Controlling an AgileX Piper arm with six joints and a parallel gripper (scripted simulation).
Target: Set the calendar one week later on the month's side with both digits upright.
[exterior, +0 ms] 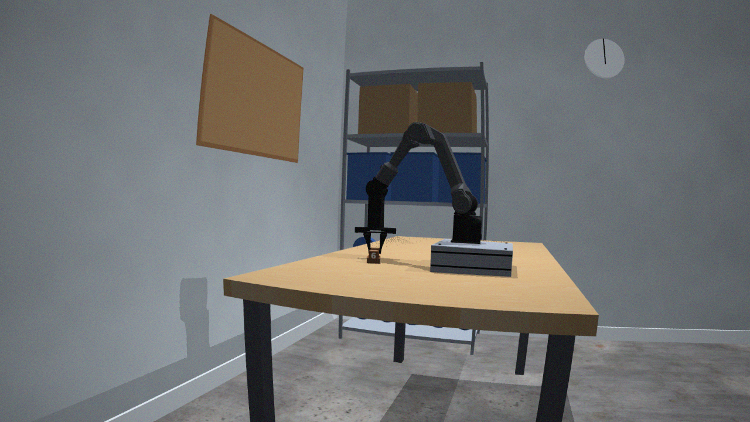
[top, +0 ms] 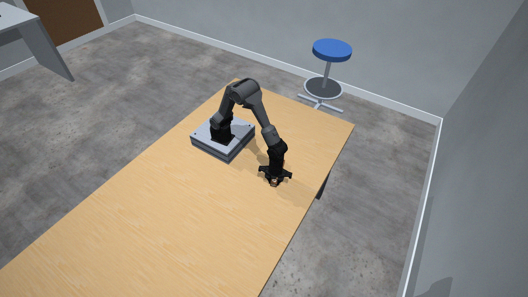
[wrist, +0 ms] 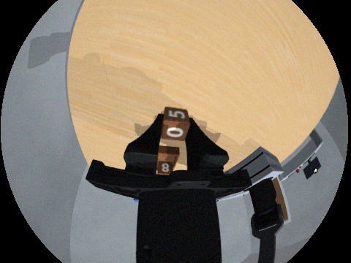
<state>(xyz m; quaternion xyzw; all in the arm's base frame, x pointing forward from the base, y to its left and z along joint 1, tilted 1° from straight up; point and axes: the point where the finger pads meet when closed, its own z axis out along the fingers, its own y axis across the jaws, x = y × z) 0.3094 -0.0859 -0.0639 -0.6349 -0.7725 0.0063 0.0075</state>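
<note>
My gripper is now right at the brown digit cube. Round my hand: brown tray 100 mm to the left, 20 mm behind, 10 mm below.
</note>
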